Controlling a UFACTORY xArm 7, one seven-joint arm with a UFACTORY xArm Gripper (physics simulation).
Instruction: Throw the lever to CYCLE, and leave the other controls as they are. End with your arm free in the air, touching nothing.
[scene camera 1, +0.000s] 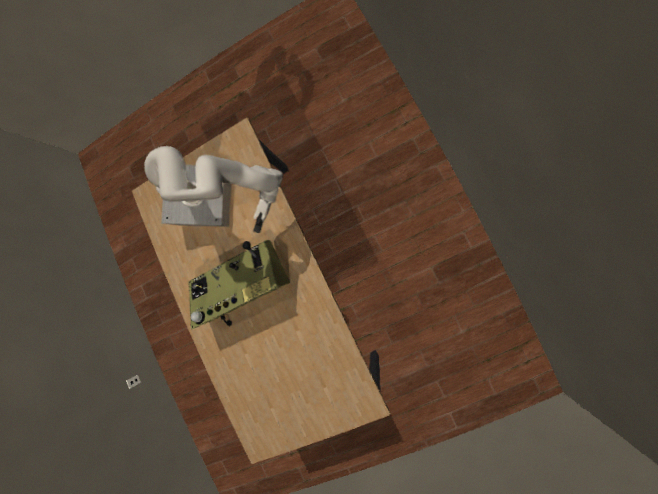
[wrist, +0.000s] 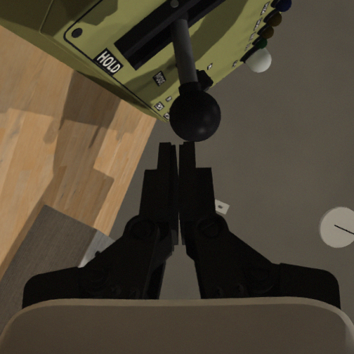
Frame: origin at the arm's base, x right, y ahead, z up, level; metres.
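Where they show: gripper, between the fingertips: (scene camera 1: 256, 232).
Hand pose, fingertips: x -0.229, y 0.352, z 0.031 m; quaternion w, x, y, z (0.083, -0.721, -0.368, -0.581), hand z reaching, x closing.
Note:
Each offset is from my fingertips to the top centre of the thing. "*": to the spot under its first point. Level surfaces: height alone.
The lever has a black ball knob {* dx +0.068, dy +0.036, dz +0.008 m} (scene camera 1: 247, 245) (wrist: 195, 116) on a grey shaft. It rises from a black slotted housing on the green control panel (scene camera 1: 225, 281) (wrist: 140, 82). In the wrist view the HOLD label (wrist: 109, 61) is beside the near end of the slot; a CYCLE label cannot be read. My gripper (scene camera 1: 257, 231) (wrist: 178, 162) is shut and empty. Its fingertips are just below the ball in the wrist view; in the scene view a gap shows between them and the ball.
A small black-handled switch {dx +0.200, dy +0.086, dz -0.012 m} (scene camera 1: 233, 265) (wrist: 204, 80), a dial {dx +0.440, dy +0.075, dz -0.018 m} (scene camera 1: 199, 287), a row of round lamps or buttons {* dx +0.334, dy +0.227, dz +0.037 m} (scene camera 1: 217, 307) and a white dome {* dx +0.437, dy +0.220, dz +0.060 m} (scene camera 1: 197, 316) (wrist: 259, 60) are on the panel. A black handle {* dx +0.438, dy +0.305, dz -0.148 m} (scene camera 1: 227, 321) sticks out from its side. The panel stands on the wooden table {dz -0.152 m} (scene camera 1: 297, 382).

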